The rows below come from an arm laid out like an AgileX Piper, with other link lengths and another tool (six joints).
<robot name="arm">
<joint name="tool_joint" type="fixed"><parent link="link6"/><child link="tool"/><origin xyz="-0.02 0.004 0.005" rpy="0 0.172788 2.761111"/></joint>
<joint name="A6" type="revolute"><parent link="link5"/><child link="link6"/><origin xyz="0 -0.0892 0" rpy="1.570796 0 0"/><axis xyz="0 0 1"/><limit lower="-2.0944" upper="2.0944"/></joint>
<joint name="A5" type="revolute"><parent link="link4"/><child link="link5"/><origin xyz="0 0 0" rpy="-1.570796 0 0"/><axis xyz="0 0 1"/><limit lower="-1.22" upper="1.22"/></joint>
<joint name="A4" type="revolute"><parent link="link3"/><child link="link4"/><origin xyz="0.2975 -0.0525 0" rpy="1.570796 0 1.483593"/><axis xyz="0 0 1"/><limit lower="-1.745" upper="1.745"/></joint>
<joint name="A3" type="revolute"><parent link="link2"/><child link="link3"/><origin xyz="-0.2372 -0.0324 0" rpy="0 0 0"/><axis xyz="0 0 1"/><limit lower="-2.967" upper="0"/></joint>
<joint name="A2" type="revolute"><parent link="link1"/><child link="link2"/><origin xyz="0 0 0" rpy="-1.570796 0 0"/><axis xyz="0 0 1"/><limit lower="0" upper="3.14"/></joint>
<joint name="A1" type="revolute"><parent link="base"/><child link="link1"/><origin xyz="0 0 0.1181" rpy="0 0 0"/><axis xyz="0 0 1"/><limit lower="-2.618" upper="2.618"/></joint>
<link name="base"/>
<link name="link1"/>
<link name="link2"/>
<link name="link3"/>
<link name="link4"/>
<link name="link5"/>
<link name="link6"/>
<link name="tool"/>
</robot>
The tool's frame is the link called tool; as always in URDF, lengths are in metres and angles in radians.
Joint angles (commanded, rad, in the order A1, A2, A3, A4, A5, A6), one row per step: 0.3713, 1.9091, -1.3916, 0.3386, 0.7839, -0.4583; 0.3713, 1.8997, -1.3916, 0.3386, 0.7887, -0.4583; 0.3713, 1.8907, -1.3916, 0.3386, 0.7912, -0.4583; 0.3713, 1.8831, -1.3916, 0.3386, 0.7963, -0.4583; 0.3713, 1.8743, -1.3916, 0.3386, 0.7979, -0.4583; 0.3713, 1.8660, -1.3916, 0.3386, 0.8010, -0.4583; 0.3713, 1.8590, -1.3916, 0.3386, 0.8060, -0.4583; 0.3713, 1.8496, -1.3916, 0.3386, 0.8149, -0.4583; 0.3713, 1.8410, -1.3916, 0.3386, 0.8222, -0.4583; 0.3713, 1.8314, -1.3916, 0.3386, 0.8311, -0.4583; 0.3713, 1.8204, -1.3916, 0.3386, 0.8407, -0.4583; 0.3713, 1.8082, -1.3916, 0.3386, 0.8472, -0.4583; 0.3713, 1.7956, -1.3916, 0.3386, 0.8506, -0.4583; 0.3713, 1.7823, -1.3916, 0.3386, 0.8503, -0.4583; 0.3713, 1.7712, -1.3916, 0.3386, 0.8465, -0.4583; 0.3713, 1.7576, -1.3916, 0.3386, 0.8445, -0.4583
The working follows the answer.
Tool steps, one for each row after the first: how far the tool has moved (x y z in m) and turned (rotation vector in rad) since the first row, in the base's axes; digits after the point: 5 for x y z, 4 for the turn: -0.00073, -0.00015, 0.00397, 0.0024, -0.0043, 0.0015; -0.00129, -0.00030, 0.00785, 0.0051, -0.0104, 0.0022; -0.00204, -0.00045, 0.01099, 0.0067, -0.0127, 0.0038; -0.00257, -0.00061, 0.01481, 0.0096, -0.0194, 0.0043; -0.00323, -0.00078, 0.01833, 0.0119, -0.0243, 0.0052; -0.00401, -0.00095, 0.02119, 0.0133, -0.0262, 0.0067; -0.00526, -0.00120, 0.02492, 0.0147, -0.0267, 0.0095; -0.00637, -0.00143, 0.02835, 0.0162, -0.0280, 0.0117; -0.00770, -0.00171, 0.03214, 0.0176, -0.0287, 0.0145; -0.00921, -0.00204, 0.03650, 0.0194, -0.0302, 0.0175; -0.01060, -0.00240, 0.04150, 0.0222, -0.0356, 0.0195; -0.01181, -0.00279, 0.04680, 0.0259, -0.0442, 0.0206; -0.01284, -0.00320, 0.05256, 0.0307, -0.0569, 0.0206; -0.01347, -0.00354, 0.05754, 0.0355, -0.0708, 0.0195; -0.01452, -0.00400, 0.06349, 0.0407, -0.0854, 0.0189
Tool pose at each row, in the base's axes (x y z in m, rotation vector in rad; rounded; the steps above come from the unrounded poses): 0.40366, 0.18938, 0.15352, -2.4115, -1.3409, -0.7967; 0.40293, 0.18923, 0.15748, -2.4080, -1.3424, -0.8032; 0.40237, 0.18908, 0.16137, -2.4048, -1.3436, -0.8122; 0.40162, 0.18893, 0.16450, -2.4020, -1.3450, -0.8157; 0.40109, 0.18877, 0.16833, -2.3988, -1.3459, -0.8257; 0.40043, 0.18860, 0.17185, -2.3957, -1.3471, -0.8329; 0.39965, 0.18843, 0.17471, -2.3931, -1.3484, -0.8357; 0.39840, 0.18819, 0.17843, -2.3896, -1.3506, -0.8363; 0.39729, 0.18795, 0.18187, -2.3864, -1.3525, -0.8381; 0.39596, 0.18768, 0.18566, -2.3829, -1.3547, -0.8390; 0.39445, 0.18735, 0.19001, -2.3788, -1.3573, -0.8409; 0.39306, 0.18698, 0.19501, -2.3743, -1.3594, -0.8487; 0.39185, 0.18660, 0.20031, -2.3696, -1.3610, -0.8614; 0.39082, 0.18619, 0.20608, -2.3645, -1.3621, -0.8803; 0.39019, 0.18584, 0.21105, -2.3601, -1.3622, -0.9009; 0.38914, 0.18538, 0.21701, -2.3546, -1.3628, -0.9225

